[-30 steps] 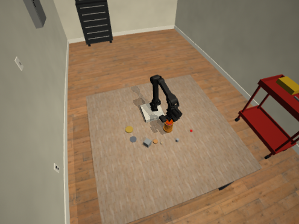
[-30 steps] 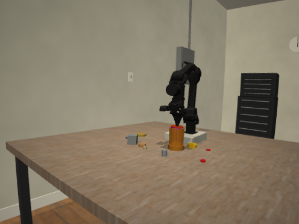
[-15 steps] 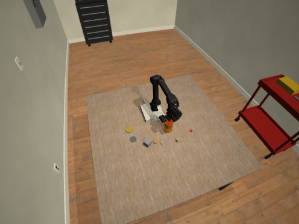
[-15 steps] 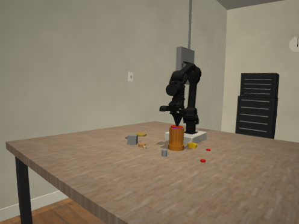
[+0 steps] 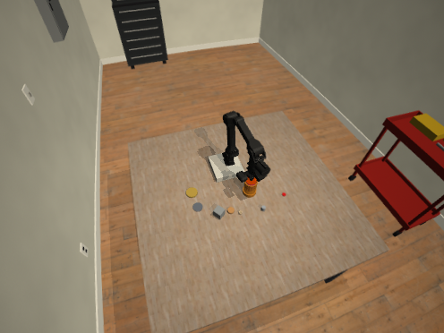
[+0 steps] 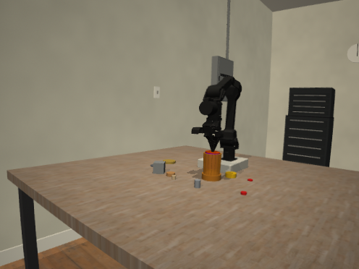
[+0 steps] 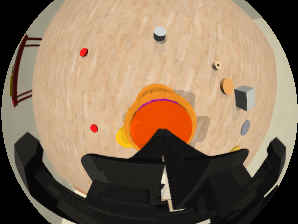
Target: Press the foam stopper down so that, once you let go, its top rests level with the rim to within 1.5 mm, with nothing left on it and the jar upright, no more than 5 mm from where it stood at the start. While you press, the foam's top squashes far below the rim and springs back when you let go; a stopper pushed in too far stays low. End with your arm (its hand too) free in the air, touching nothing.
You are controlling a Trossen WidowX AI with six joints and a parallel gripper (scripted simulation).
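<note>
My hand is 5 cm above the orange foam stopper. Round my hand: small tan disc (10 cm ahead, 15 cm to the right, 15 cm below); yellow disc (9 cm behind, 4 cm to the left, 14 cm below); small grey cylinder (14 cm ahead, 4 cm to the left, 14 cm below).
</note>
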